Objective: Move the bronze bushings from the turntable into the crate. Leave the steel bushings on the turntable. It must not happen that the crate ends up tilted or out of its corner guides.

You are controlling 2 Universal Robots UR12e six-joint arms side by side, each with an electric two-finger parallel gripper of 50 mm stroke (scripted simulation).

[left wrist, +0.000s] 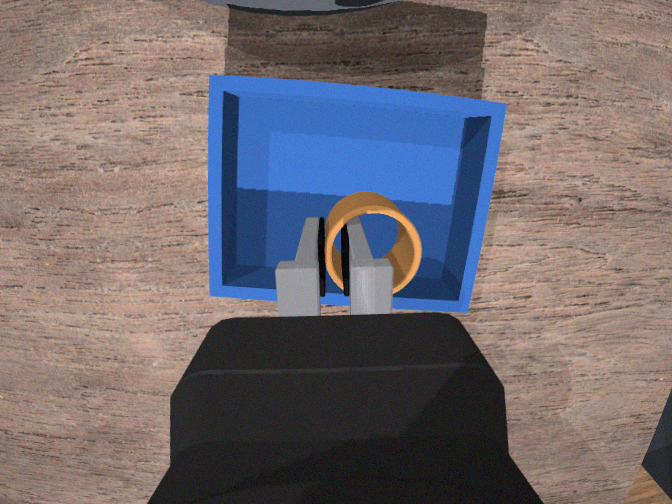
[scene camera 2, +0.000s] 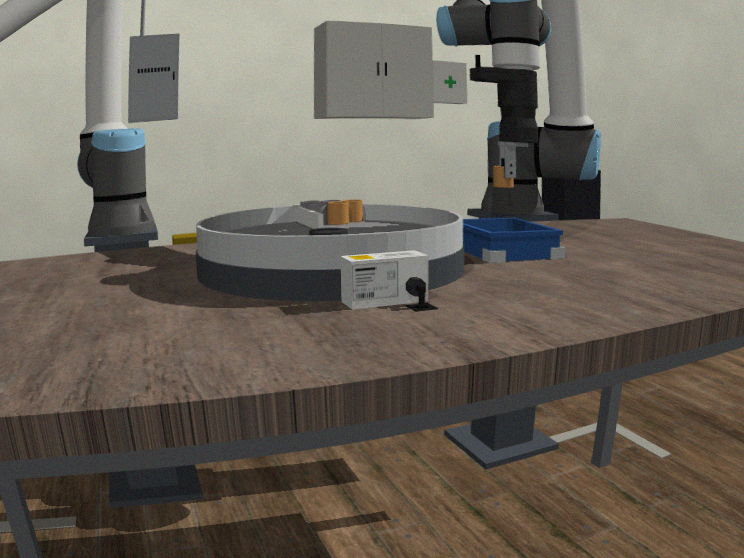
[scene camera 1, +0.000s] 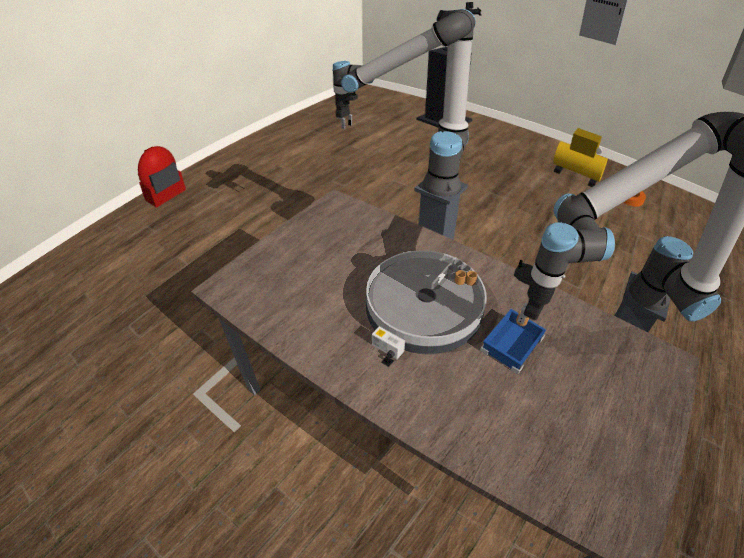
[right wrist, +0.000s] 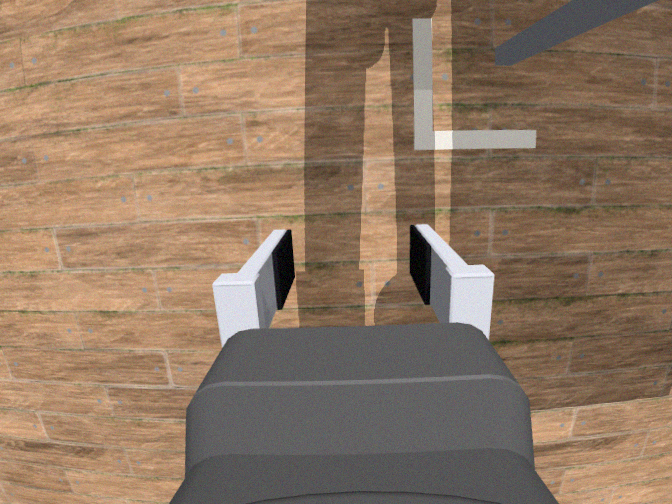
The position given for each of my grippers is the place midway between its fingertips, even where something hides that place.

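Note:
There is my left gripper (scene camera 2: 507, 177), which I also see in the left wrist view as the gripper (left wrist: 333, 241), and there is my right gripper (right wrist: 351, 251). I see a blue crate (scene camera 2: 522, 242). The crate (left wrist: 279, 151) shows in the left wrist view, and I find the crate (scene camera 1: 511, 341) in scene camera 1 as well, while in the right wrist view it is out of frame. A bronze bushing (left wrist: 405, 256) and a turntable (scene camera 2: 366, 226) are in my scene too.

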